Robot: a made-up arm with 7 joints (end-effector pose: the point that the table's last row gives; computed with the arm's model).
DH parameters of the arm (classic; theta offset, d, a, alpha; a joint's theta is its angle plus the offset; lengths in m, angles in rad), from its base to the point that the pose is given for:
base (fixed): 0 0 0 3.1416
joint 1: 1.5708 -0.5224 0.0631 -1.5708
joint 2: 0 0.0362 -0.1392 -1.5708
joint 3: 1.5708 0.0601 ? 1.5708
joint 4: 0 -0.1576 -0.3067 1.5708
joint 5: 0 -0.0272 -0.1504 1.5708
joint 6: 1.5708 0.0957 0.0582 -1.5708
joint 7: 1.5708 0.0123 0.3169 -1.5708
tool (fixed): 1.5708 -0.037 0 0
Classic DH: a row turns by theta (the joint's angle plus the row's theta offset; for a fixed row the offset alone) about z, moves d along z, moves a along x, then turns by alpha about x.
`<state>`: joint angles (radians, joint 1 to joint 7).
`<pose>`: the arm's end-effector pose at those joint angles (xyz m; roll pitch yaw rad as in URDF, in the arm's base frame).
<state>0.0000 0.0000 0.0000 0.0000 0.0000 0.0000 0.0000</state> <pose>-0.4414 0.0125 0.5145 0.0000 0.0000 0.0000</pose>
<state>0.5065 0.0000 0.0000 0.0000 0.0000 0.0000 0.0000</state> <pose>-0.3799 0.2251 0.5145 0.0000 0.0000 -0.5065</pose>
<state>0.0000 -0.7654 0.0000 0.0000 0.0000 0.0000 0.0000</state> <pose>-0.4414 -0.0031 0.5691 0.7654 0.0000 0.0000</pose>
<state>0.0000 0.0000 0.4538 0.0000 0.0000 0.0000 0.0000</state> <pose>-0.3725 -0.1587 0.5145 0.0000 0.0000 0.4538</pose>
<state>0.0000 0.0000 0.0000 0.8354 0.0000 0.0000 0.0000</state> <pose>-0.2365 0.0125 0.1888 0.0000 -0.8354 0.0000</pose>
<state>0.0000 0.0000 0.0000 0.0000 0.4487 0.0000 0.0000</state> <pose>-0.5212 0.1050 0.5145 0.0000 0.0000 -0.4487</pose>
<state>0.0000 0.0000 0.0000 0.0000 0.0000 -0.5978 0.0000</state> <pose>-0.3857 0.0125 0.5241 0.0000 -0.5978 0.0000</pose>
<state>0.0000 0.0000 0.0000 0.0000 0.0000 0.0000 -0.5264</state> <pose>-0.4414 0.0740 0.3603 0.5264 0.0000 0.0000</pose>
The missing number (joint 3, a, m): 0.0642
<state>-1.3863 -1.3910 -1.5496 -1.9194 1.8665 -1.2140 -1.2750</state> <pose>0.4285 -0.1553 0.6640 -2.3715 1.2455 -1.9310</pose>
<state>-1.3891 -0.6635 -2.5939 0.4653 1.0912 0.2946 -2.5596</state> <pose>0.2953 0.1251 0.2146 2.3702 -0.2318 -2.1687</pose>
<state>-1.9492 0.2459 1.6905 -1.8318 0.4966 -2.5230 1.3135</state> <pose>-0.1053 -0.3769 1.1150 -1.7457 -0.3653 -2.2305</pose>
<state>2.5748 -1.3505 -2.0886 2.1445 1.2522 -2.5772 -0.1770</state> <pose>0.2079 -0.2921 0.2952 2.8248 0.2428 -2.0676</pose>
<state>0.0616 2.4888 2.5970 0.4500 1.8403 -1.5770 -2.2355</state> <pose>-0.0407 -0.1847 0.3517 1.0897 0.6143 1.0425</pose>
